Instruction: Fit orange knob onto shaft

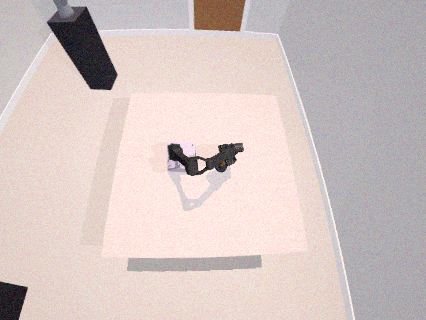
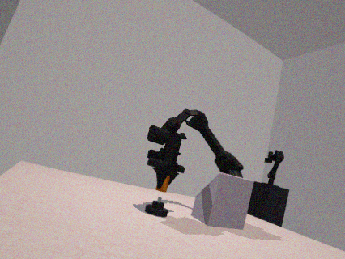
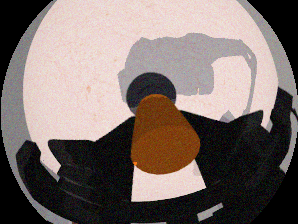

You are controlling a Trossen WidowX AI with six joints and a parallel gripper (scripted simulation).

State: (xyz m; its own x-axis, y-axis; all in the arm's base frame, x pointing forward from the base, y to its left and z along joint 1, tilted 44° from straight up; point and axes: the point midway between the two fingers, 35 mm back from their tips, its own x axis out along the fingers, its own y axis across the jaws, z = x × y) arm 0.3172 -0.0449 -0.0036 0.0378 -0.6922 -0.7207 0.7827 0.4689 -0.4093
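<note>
The round pedestal is 60 mm below my gripper tip. The rest, counted from my gripper tip: orange knob: 30 mm above.
</note>
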